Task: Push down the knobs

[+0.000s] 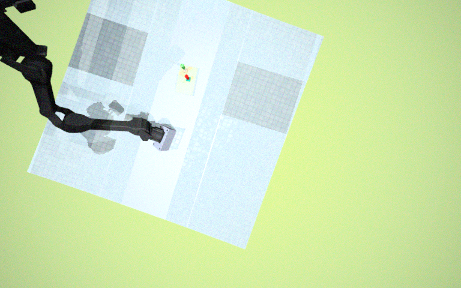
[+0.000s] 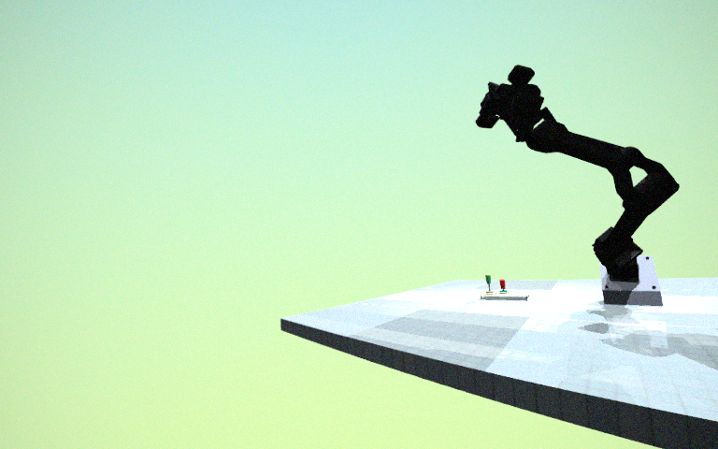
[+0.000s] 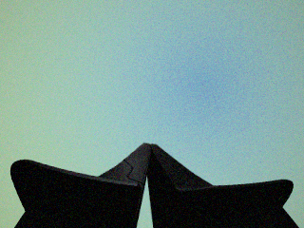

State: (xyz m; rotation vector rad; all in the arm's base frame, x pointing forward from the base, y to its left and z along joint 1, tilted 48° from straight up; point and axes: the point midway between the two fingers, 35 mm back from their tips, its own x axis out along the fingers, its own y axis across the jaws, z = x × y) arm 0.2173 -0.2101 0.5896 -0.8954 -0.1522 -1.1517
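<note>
Right now my gripper tip is 17 cm short of the red knob, 27 cm to the left of it and 64 cm above it. Round my gripper tip: green knob: 20 cm ahead, 23 cm to the right, 61 cm below.
</note>
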